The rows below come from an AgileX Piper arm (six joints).
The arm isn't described. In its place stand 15 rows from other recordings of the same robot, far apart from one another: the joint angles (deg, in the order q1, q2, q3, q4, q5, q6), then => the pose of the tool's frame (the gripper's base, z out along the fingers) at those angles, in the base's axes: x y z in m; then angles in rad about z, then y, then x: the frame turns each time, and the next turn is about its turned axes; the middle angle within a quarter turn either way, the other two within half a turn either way.
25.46 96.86 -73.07 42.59 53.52 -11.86 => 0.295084, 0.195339, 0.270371, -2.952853, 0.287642, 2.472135
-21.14 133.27 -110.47 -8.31 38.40 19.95 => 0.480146, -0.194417, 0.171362, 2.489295, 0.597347, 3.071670
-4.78 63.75 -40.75 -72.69 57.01 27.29 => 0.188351, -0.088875, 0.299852, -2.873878, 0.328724, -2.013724
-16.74 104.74 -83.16 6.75 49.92 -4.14 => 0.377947, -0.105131, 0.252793, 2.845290, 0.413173, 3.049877
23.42 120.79 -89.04 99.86 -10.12 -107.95 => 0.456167, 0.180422, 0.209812, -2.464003, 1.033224, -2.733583
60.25 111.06 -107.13 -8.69 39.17 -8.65 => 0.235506, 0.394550, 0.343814, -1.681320, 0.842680, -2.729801
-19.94 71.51 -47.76 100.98 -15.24 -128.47 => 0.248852, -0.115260, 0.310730, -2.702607, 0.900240, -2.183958
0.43 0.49 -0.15 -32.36 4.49 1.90 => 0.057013, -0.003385, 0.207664, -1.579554, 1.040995, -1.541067
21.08 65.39 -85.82 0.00 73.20 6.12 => 0.182590, 0.070383, 0.455960, -2.917476, 0.731829, 3.045134
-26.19 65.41 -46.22 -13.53 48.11 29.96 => 0.180407, -0.106394, 0.276938, 2.268084, 0.524042, 3.110823
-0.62 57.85 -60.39 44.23 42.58 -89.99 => 0.200786, 0.040779, 0.402379, -1.454756, 0.763732, -2.131468
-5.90 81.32 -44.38 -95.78 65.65 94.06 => 0.246385, -0.108384, 0.281216, -3.094374, 1.073255, -1.869148
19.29 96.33 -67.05 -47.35 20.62 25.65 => 0.362514, 0.101907, 0.261522, -2.341790, 0.748719, -2.536264
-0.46 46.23 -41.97 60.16 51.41 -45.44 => 0.140678, 0.060570, 0.344188, 3.086923, 1.002458, 2.356947
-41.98 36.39 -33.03 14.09 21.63 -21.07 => 0.102907, -0.081608, 0.320659, 2.817870, 1.217683, -2.846078
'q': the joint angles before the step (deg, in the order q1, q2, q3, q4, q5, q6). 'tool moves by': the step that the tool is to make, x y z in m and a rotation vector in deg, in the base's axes. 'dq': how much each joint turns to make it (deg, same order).
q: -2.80, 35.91, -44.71, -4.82, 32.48, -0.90
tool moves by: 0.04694, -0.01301, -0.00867, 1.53, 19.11, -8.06
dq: 0.00, 14.43, -7.99, -8.17, 13.86, 9.34
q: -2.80, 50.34, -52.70, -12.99, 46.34, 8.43
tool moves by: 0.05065, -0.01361, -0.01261, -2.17, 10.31, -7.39
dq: 0.00, 13.36, -6.35, -8.33, 5.18, 7.85
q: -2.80, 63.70, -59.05, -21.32, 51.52, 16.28
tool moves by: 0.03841, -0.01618, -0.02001, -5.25, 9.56, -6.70
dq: -0.43, 10.96, -4.70, -8.73, 5.56, 5.63
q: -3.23, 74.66, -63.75, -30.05, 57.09, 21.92
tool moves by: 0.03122, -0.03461, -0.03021, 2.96, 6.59, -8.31
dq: -6.76, 10.31, -4.28, 1.99, 1.33, 0.75
